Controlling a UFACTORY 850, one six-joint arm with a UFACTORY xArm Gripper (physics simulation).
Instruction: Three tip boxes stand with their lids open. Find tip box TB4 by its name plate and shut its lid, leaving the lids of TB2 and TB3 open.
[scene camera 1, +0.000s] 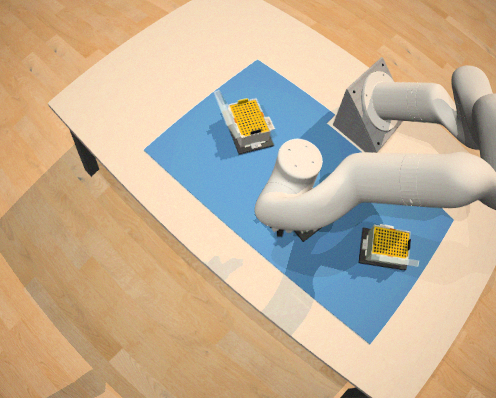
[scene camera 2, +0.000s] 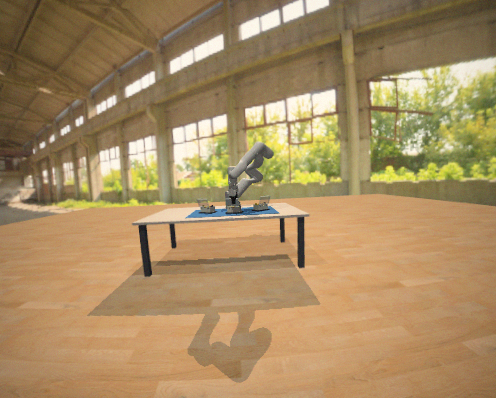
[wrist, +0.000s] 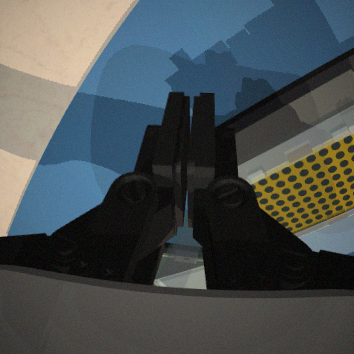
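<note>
One tip box (scene camera 1: 248, 120) (scene camera 2: 206, 208) with a yellow rack stands with its clear lid open. Another tip box (scene camera 1: 391, 242) (scene camera 2: 261, 206) also has its lid open. The middle tip box (scene camera 1: 307, 235) (scene camera 2: 233, 210) (wrist: 312, 182) is mostly hidden under the arm in scene camera 1; its yellow rack shows at the right of the wrist view. Its lid position is not clear. No name plate is readable, so I cannot tell which box is TB4. My gripper (wrist: 192, 123) is shut and empty, with its fingertips beside the middle box's dark base. A clear and whitish part shows behind the fingers.
The boxes stand on a blue mat (scene camera 1: 200, 175) on the pale table (scene camera 1: 125, 100). The arm (scene camera 1: 410, 180) reaches across from its grey wedge-shaped mount (scene camera 1: 350, 120) and passes above the mat between the two outer boxes. The table edge runs along the mat's far side from the mount.
</note>
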